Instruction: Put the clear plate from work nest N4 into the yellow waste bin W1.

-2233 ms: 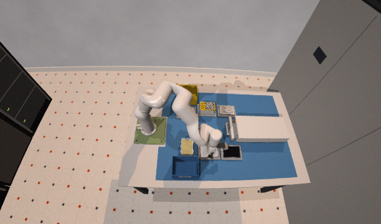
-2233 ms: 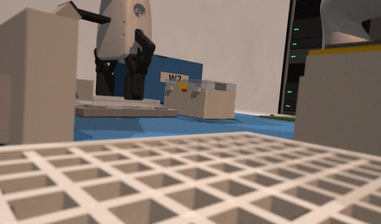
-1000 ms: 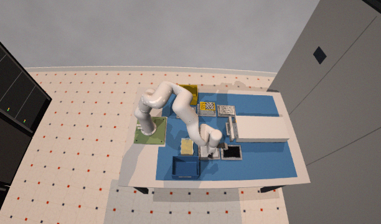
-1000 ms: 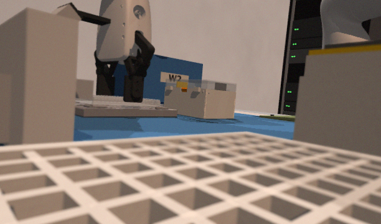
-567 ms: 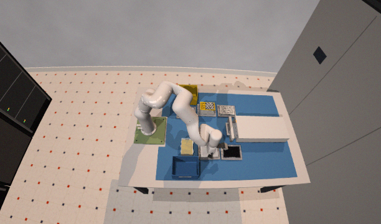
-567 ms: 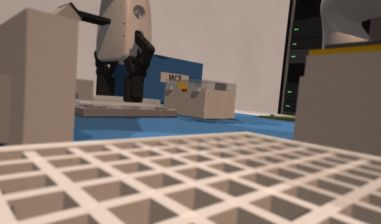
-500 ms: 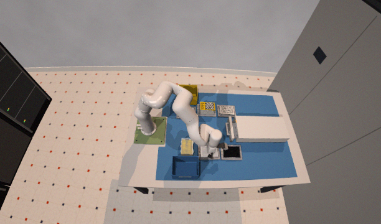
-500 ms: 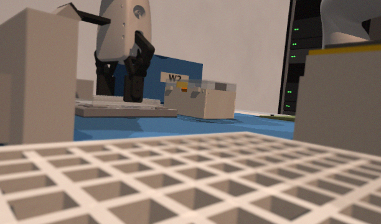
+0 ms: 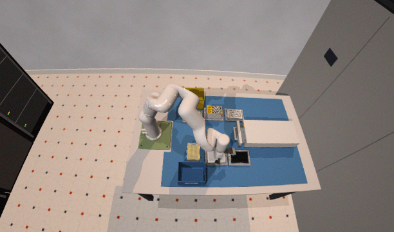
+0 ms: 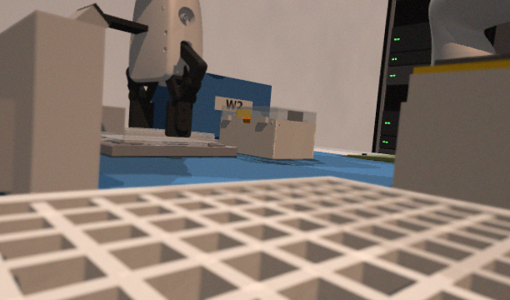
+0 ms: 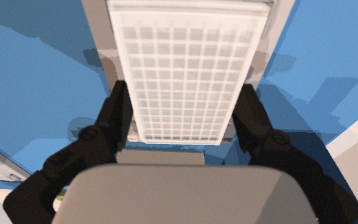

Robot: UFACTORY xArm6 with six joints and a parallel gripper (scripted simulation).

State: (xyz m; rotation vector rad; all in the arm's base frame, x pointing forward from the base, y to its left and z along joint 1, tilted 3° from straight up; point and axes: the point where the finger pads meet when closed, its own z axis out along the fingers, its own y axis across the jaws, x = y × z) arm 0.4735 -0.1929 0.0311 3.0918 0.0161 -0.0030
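The grey work nest N4 is 3 cm below my hand. The rest, counted from my hand: blue bin w2: 18 cm behind, 13 cm to the right, 1 cm above; clear plate: 1 cm below; black plate: 17 cm ahead, 1 cm to the right, 1 cm below.
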